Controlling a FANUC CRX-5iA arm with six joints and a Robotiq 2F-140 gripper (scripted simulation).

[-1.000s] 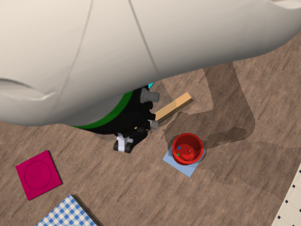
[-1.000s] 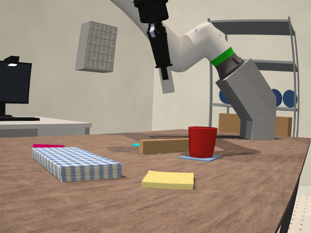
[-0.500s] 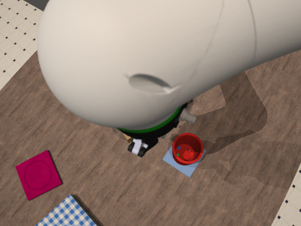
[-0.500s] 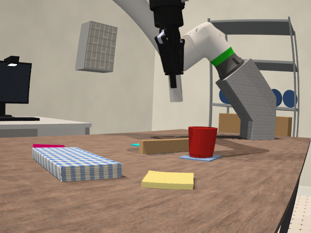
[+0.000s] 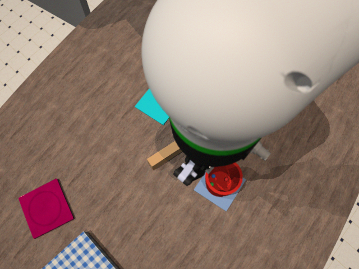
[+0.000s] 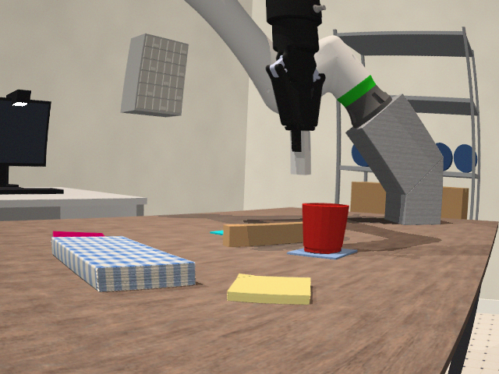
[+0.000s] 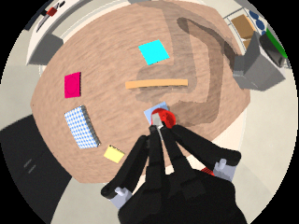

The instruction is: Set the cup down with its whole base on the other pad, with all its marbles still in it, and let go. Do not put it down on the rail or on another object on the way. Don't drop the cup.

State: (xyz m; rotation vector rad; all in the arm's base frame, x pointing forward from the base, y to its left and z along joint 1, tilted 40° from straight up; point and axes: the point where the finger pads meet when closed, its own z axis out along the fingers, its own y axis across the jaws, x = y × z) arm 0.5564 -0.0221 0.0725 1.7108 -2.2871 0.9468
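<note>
Right now my hand is 13 cm above the red cup, 4 cm to the right of it and 1 cm past it. The rest, counted from my hand: orange rail 14 cm below, 8 cm behind, 5 cm to the right; then blue marble 13 cm below, 2 cm to the left, 2 cm behind; then blue-checked cloth stack 28 cm ahead, 14 cm to the right, 14 cm below.
</note>
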